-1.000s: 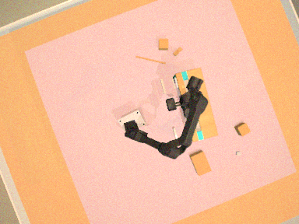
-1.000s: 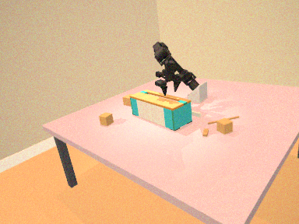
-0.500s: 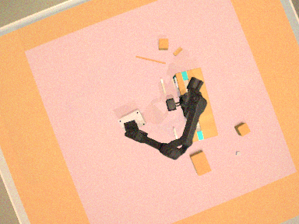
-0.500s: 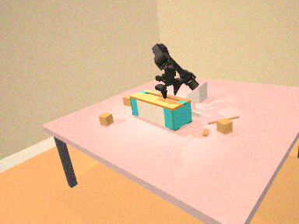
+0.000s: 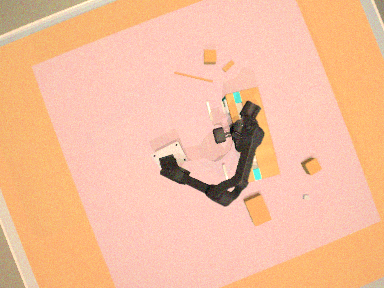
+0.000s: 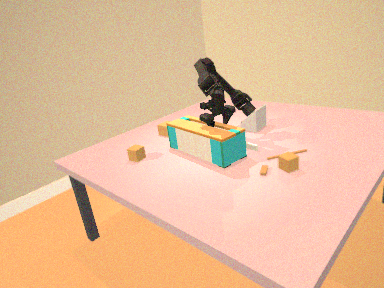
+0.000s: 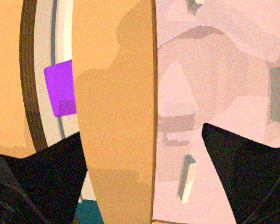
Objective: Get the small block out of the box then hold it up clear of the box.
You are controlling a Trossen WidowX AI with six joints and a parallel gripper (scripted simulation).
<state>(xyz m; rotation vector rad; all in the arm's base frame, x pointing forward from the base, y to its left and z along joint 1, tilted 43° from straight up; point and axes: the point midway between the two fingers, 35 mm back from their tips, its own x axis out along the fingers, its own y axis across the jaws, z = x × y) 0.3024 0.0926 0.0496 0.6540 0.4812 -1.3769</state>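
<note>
Right now my gripper tip is 5 cm short of the purple block and 4 cm to the left of it. From my gripper tip the other things lie so: chip: 31 cm to the left, 8 cm below, 8 cm ahead; thin stick: 30 cm to the left, 9 cm behind, 8 cm below.
</note>
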